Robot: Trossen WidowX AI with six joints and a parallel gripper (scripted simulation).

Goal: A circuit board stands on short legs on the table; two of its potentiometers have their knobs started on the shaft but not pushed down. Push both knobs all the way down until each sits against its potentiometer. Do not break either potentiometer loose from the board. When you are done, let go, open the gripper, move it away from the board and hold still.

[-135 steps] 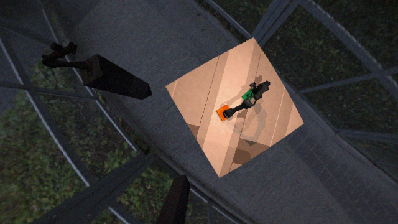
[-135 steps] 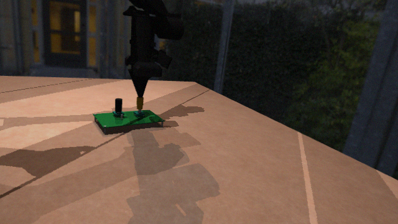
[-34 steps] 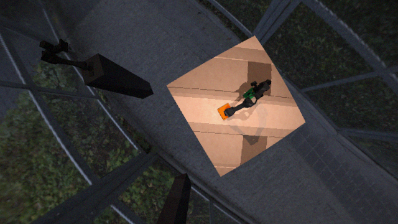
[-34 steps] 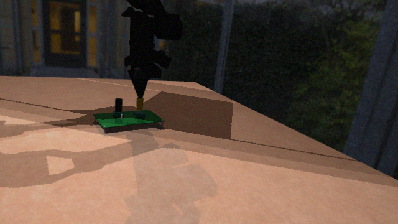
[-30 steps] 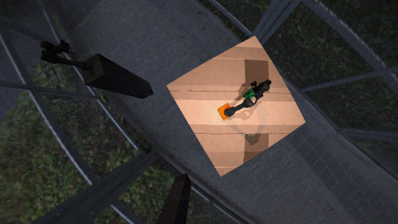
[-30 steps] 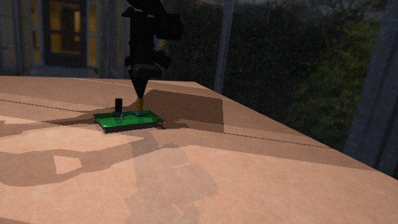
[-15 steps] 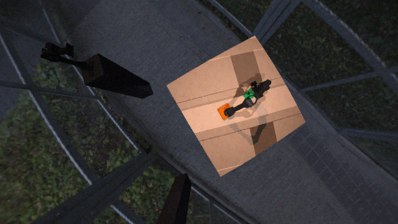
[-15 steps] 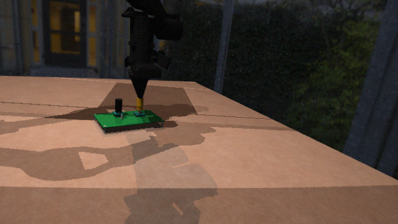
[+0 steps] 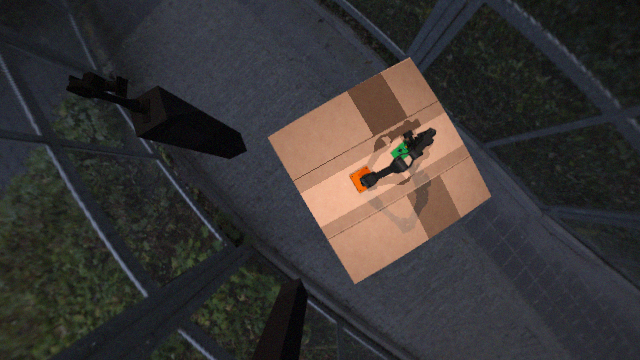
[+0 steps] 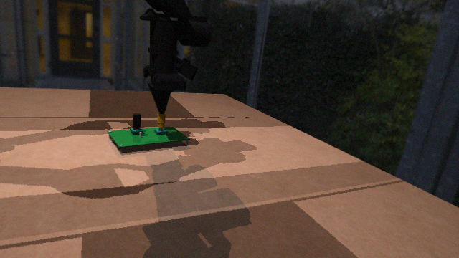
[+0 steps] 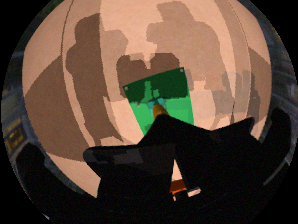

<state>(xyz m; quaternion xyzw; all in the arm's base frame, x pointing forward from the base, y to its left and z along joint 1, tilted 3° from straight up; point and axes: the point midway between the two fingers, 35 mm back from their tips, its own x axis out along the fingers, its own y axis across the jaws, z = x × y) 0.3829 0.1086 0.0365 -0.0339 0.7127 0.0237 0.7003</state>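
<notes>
Right now my gripper tip is 2 cm above the yellow knob. The rest, counted from my gripper tip: potentiometer 6 cm behind, 1 cm to the right, 3 cm below.
</notes>
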